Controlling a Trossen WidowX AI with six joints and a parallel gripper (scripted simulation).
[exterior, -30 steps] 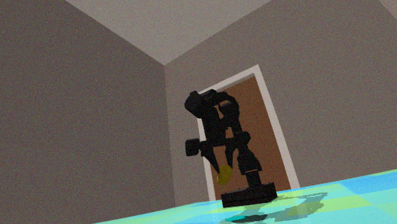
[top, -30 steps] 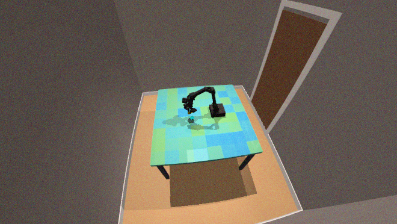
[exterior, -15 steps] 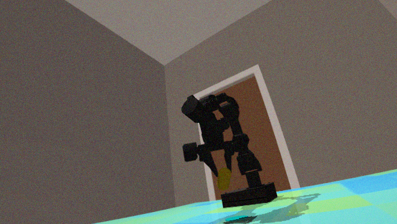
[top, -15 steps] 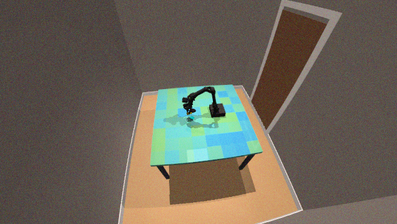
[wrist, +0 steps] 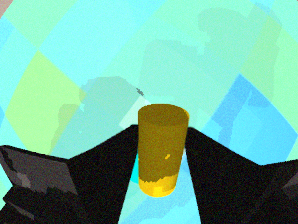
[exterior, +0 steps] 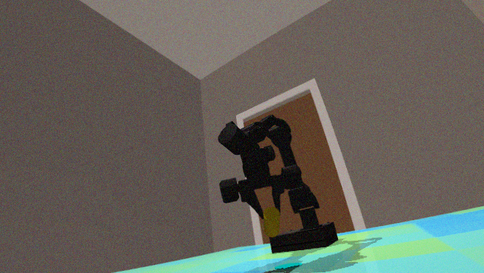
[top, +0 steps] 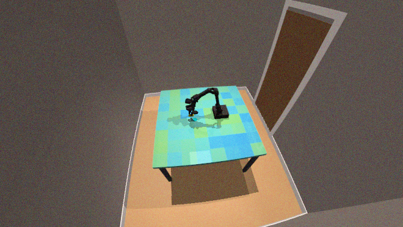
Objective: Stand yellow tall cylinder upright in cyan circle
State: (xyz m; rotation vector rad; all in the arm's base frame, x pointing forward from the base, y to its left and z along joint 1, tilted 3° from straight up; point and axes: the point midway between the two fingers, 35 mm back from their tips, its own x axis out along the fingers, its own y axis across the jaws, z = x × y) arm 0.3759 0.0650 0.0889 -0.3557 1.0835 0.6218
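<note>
Now: gripper tip 60 mm past the cyan circle, 10 mm to the left of it and 100 mm above it. From my gripper tip the other things lie so: yellow tall cylinder (10 mm behind, 10 mm to the right, 10 mm below).
</note>
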